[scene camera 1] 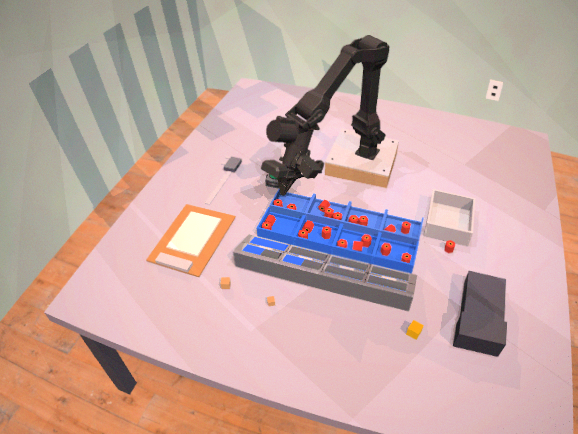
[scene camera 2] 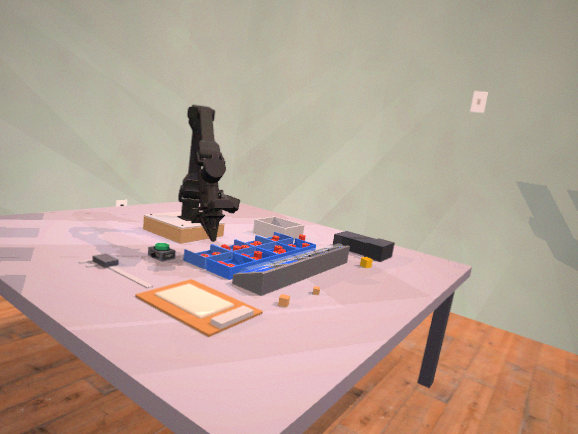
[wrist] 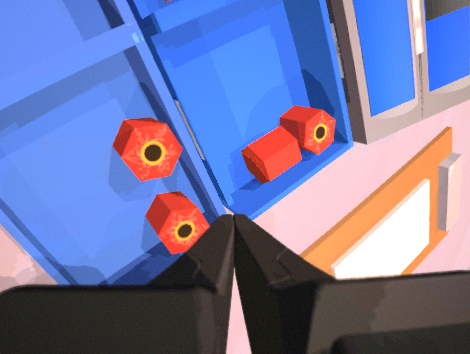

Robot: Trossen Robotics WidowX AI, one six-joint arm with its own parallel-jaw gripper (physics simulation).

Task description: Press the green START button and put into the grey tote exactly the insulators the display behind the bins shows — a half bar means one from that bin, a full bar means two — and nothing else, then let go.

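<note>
My gripper is shut and empty above the left end of the blue bins. Red insulators stand or lie in the bins. In the wrist view, one insulator and another insulator, partly behind a finger, are in the back-left bin; two touch in the front-left bin. The display shows a full and a half blue bar at left, then a half blue bar in the second panel's front row. The grey tote looks empty inside. The green START button is partly hidden in scene camera 1.
A red insulator is outside the tote. A black block and yellow cube are at right. An orange clipboard, small orange cubes and a grey device are also on the table.
</note>
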